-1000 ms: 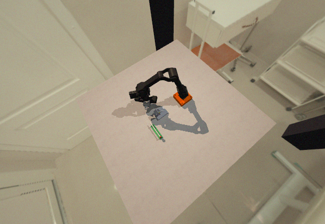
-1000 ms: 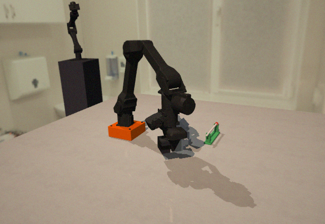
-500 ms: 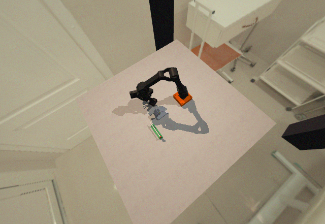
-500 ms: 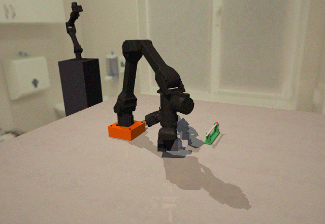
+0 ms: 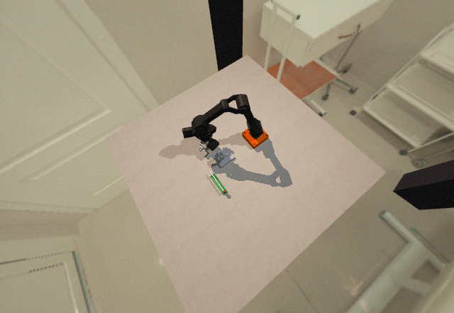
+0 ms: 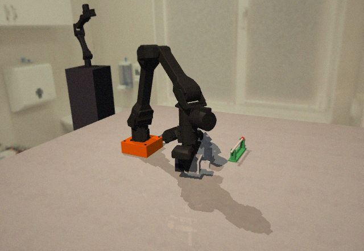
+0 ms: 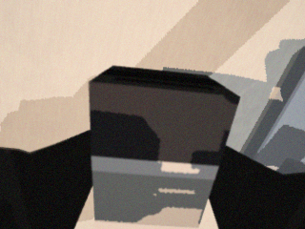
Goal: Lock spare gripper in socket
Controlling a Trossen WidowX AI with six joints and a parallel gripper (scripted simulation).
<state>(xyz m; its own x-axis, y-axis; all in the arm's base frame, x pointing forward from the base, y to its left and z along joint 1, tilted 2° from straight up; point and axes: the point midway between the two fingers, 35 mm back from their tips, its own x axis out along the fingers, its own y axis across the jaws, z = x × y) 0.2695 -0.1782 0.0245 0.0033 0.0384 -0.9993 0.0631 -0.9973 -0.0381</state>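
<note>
Right now the grey mount is 140 mm to the left of my gripper tip and 10 mm above it. The rest, counted from my gripper tip: spare gripper 20 mm above, 10 mm ahead; green stand 240 mm to the left, 120 mm ahead, 20 mm below.
</note>
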